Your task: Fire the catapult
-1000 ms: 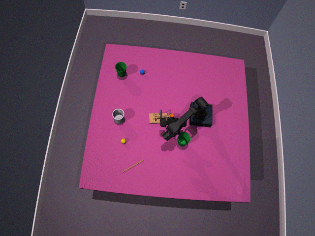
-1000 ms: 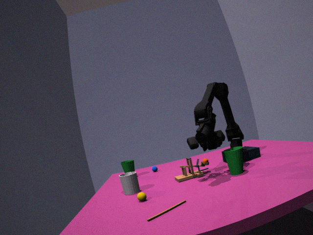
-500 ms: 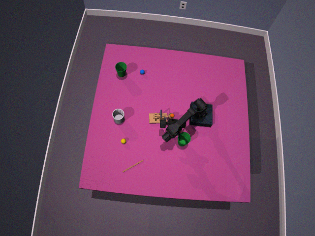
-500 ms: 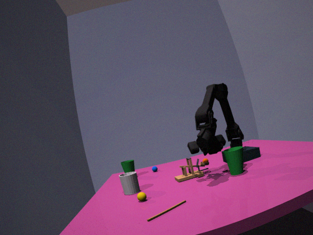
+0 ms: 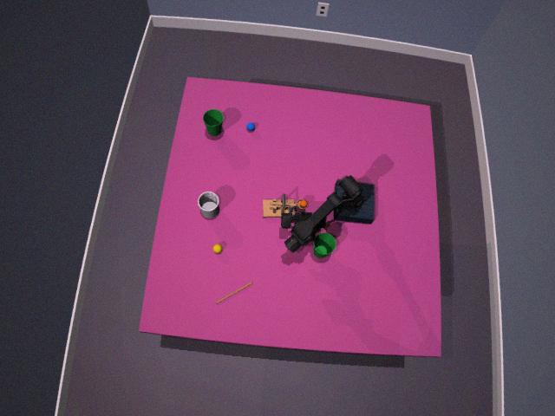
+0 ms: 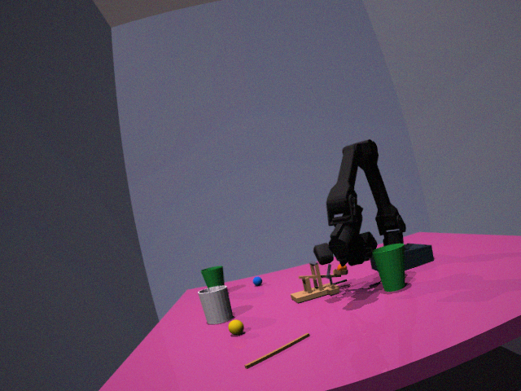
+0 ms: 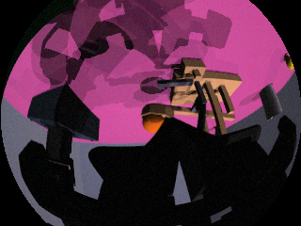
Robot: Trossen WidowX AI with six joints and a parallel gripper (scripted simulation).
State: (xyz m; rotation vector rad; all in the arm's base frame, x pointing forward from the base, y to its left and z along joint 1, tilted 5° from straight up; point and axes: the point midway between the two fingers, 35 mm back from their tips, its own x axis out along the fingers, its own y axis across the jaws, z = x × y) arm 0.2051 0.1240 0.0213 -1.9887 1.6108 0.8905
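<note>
Right now the orange ball is 5 cm to the right of my gripper tip and 2 cm below it. The rest, counted from my gripper tip: yellow ball: 32 cm ahead, 22 cm to the left, 6 cm below; then white mug: 40 cm ahead, 5 cm below, 4 cm to the left; then wooden catapult: 6 cm ahead, 3 cm below, 2 cm to the right.
</note>
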